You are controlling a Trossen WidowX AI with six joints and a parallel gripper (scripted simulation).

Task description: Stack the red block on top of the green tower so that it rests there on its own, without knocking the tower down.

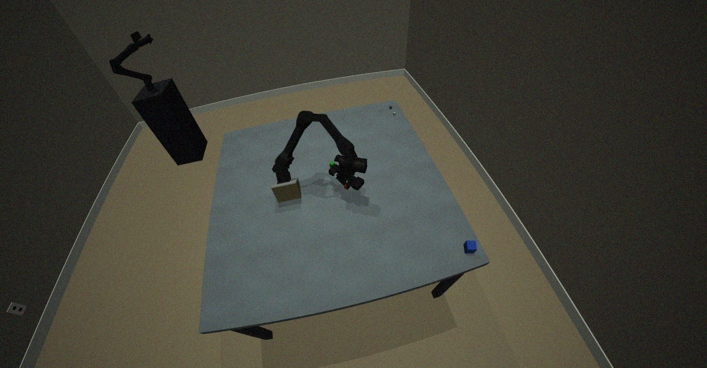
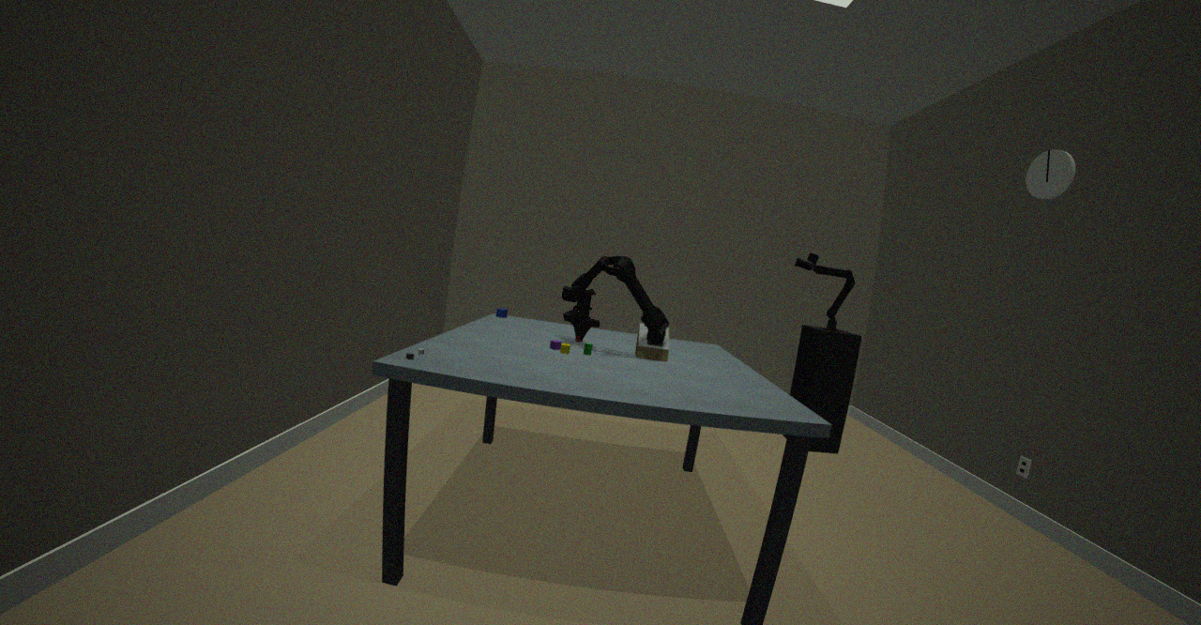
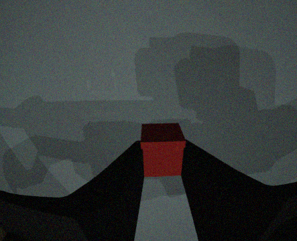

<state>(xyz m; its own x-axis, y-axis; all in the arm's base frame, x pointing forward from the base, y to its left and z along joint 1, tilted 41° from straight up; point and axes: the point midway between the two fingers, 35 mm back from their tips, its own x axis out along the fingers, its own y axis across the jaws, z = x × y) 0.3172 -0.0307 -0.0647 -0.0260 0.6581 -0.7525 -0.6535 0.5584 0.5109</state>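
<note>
My gripper tip is 3 cm short of the yellow block, 20 cm to the right of it and 1 cm above it. From my gripper tip the other things lie so: blue block: 48 cm ahead, 48 cm to the right; red block: right at my gripper tip; purple block: 8 cm ahead, 16 cm to the left, 1 cm below.
</note>
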